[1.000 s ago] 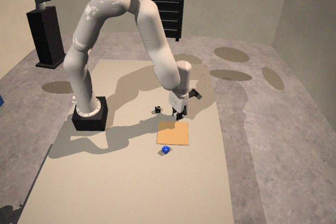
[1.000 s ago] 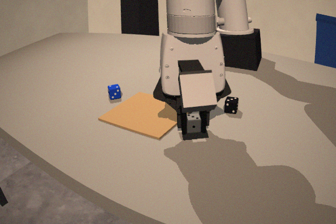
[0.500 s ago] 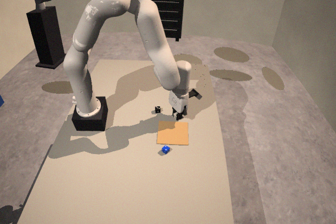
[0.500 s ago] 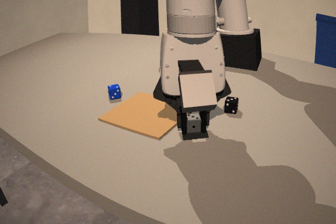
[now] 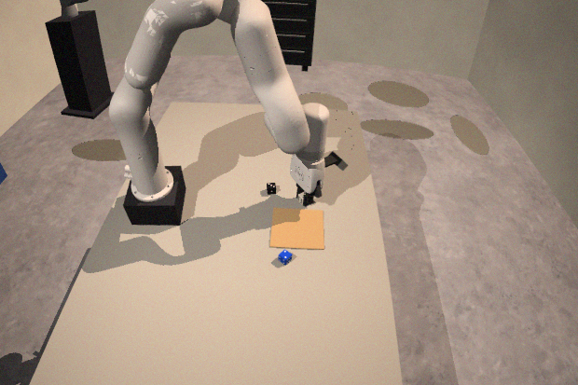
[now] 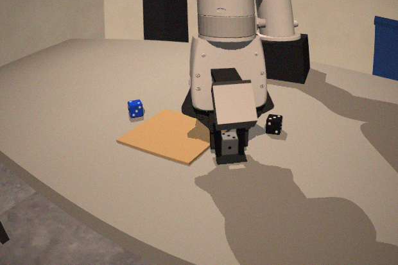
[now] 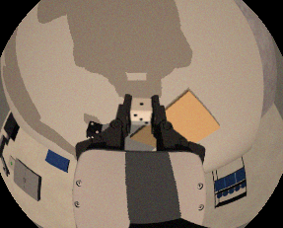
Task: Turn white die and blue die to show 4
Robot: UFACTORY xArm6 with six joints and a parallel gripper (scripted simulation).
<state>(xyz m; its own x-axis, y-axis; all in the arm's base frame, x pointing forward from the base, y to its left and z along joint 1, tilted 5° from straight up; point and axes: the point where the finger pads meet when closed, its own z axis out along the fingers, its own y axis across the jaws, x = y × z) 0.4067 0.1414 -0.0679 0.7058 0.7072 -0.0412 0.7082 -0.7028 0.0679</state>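
Right now my hand is 10 cm past the black die, 2 cm to the right of it and 1 cm above it. From my hand the other things lie so: white die 1 cm below; blue die 22 cm to the right, 1 cm below, 1 cm behind; orange mat 11 cm to the right, 2 cm below.
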